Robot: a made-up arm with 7 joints.
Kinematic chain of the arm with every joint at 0, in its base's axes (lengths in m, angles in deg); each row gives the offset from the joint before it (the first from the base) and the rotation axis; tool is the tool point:
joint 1: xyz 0 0 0.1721 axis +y
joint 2: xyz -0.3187 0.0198 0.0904 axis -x
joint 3: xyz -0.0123 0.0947 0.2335 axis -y
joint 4: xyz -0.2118 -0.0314 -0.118 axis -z
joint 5: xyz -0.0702 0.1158 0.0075 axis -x
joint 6: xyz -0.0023 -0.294 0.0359 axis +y
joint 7: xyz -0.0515 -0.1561 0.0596 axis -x
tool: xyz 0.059 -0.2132 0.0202
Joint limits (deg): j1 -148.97..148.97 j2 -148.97..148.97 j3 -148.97..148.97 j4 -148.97..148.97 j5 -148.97..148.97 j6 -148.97..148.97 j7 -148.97..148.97
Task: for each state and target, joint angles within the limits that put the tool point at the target. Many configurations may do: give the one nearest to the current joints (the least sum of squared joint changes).
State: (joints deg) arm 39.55 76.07 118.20 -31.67 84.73 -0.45 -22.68
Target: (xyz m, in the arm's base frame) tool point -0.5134 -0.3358 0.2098
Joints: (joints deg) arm 30.88 75.85 132.33 -33.90 96.81 -0.71 -19.11
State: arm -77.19 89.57 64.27 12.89 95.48 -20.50 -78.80
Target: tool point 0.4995 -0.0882 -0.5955
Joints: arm -97.92 116.14 66.60 -7.70 125.24 -16.80 -50.02
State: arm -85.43 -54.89 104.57 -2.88 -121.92 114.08 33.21
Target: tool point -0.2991 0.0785 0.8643
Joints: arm -51.99 -54.35 110.69 -7.88 -116.04 113.85 24.06
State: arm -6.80 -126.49 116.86 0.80 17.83 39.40 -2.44
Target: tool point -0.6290 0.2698 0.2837
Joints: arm 10.07 -131.77 111.12 0.70 42.71 37.17 4.10
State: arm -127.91 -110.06 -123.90 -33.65 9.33 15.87 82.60
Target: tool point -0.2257 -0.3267 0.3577
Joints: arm -109.40 -102.83 -118.76 -36.38 60.96 -2.21 74.13
